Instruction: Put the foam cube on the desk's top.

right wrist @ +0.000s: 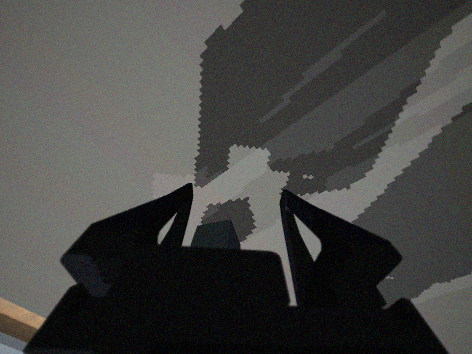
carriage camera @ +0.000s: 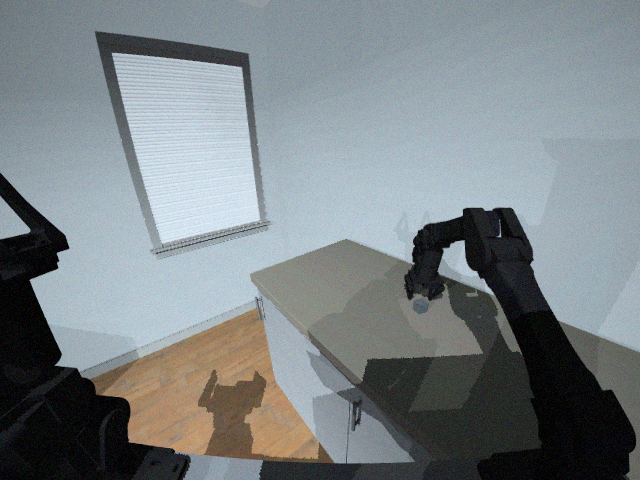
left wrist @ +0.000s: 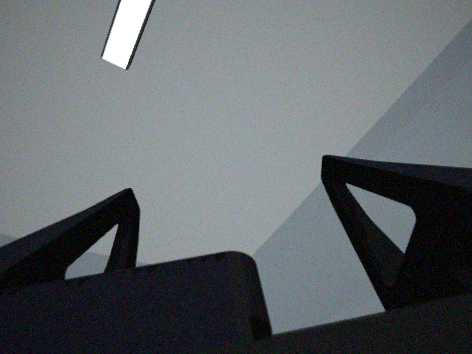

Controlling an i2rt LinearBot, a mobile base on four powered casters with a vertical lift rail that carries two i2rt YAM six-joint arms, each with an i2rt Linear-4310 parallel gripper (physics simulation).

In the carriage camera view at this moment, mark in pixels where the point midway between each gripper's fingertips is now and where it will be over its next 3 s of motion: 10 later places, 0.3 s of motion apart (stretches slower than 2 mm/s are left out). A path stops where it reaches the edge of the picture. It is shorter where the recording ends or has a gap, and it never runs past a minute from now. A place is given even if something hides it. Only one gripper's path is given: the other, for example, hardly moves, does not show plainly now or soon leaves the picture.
The right gripper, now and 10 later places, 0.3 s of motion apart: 418, 298; 418, 298; 418, 299; 418, 299; 420, 299; 419, 299; 419, 294; 421, 288; 421, 287; 425, 301; 429, 312
